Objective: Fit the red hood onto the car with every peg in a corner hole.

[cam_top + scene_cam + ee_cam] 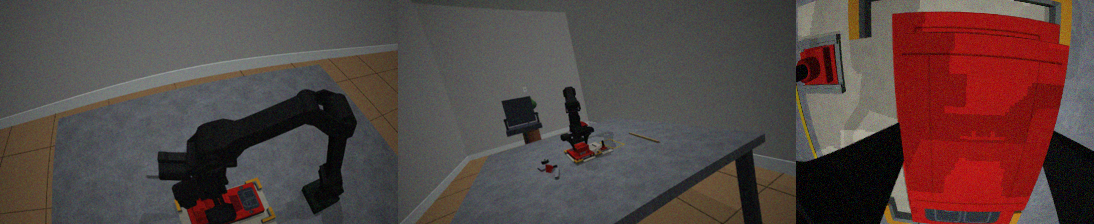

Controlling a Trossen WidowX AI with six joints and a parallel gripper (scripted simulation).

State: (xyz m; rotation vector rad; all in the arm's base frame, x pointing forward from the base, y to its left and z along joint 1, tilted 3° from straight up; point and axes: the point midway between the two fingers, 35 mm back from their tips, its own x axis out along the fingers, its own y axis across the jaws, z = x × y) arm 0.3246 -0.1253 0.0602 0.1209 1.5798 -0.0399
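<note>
My gripper tip is 3 cm above the grey engine block. The rest, counted from my gripper tip: grey wheel (18 cm to the right, 14 cm behind, 5 cm below); red hood (right at my gripper tip); white jig (4 cm to the left, 4 cm below, 3 cm behind).
</note>
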